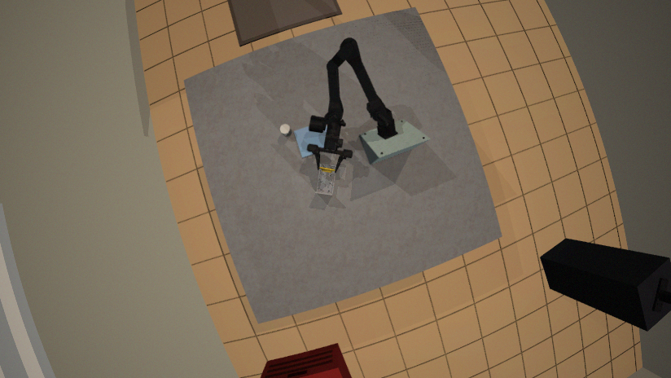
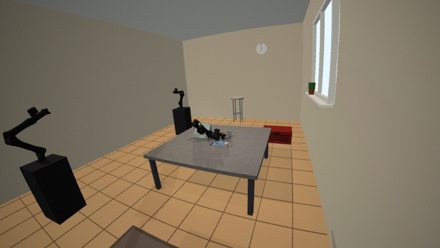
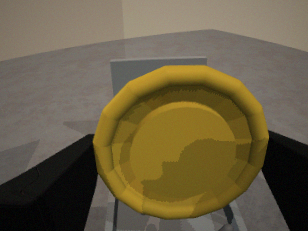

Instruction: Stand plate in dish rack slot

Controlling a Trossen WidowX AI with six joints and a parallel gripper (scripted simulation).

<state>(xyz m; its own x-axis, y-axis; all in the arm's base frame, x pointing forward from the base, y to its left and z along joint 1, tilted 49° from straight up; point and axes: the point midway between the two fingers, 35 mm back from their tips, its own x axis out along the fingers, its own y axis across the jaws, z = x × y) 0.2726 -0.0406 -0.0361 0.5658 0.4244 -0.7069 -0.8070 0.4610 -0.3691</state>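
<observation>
My gripper tip is 4 cm above the wire dish rack, 3 cm to the right of it and 2 cm short of it. Round my gripper tip: mat 17 cm to the right, 7 cm below, 1 cm behind; then yellow plate 1 cm to the right; then blue pen-like object 19 cm to the right, 12 cm behind, 6 cm below.
</observation>
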